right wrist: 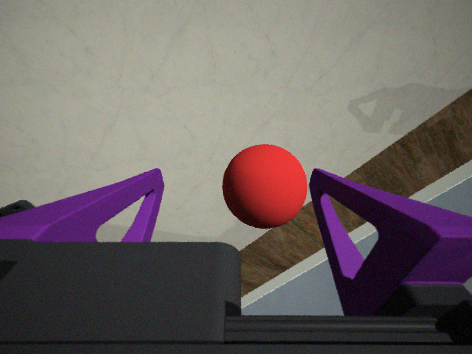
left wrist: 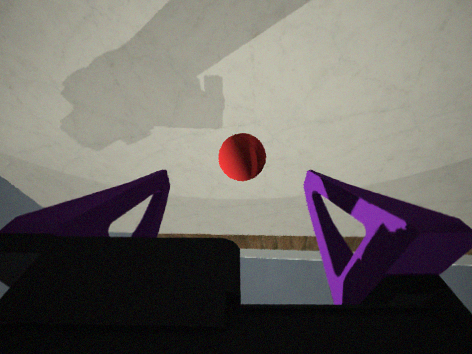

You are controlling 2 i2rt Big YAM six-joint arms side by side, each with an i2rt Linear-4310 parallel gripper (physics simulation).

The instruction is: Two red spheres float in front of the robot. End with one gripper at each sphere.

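Frame: origin at the left arm's base, x ahead, y left, z up, level; centimetres.
Seen in the pictures: left gripper, between the fingertips: (left wrist: pixel 236 177).
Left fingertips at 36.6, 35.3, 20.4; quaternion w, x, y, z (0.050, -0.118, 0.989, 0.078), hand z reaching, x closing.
A point is followed by its place in that frame, as x, y, z.
In the left wrist view a red sphere (left wrist: pixel 242 157) @[36.5, 34.9, 18.5] shows near the middle, partly shaded. It appears a little above the line between the fingertips of my left gripper (left wrist: pixel 236 175) @[36.7, 35.3, 20.4], which is open with its purple fingers wide apart. The sphere looks small there and seems to be some way beyond the tips. In the right wrist view a larger red sphere (right wrist: pixel 265 186) @[83.5, -41.3, 34.9] shows between the open fingertips of my right gripper (right wrist: pixel 236 176) @[82.0, -43.4, 30.4], nearer to the right finger. A narrow gap separates it from that fingertip in the picture.
A pale marbled surface (left wrist: pixel 350 100) @[22.2, 34.0, 0.0] (right wrist: pixel 125 75) @[67.4, -35.2, 0.0] lies behind the spheres, with a brown wooden edge (left wrist: pixel 280 243) (right wrist: pixel 430 142) along it. An arm-shaped shadow (left wrist: pixel 150 90) @[52.2, 41.0, 0.0] falls on it in the left wrist view, and a smaller gripper-shaped shadow (right wrist: pixel 410 102) @[117.9, -60.2, 0.0] in the right one.
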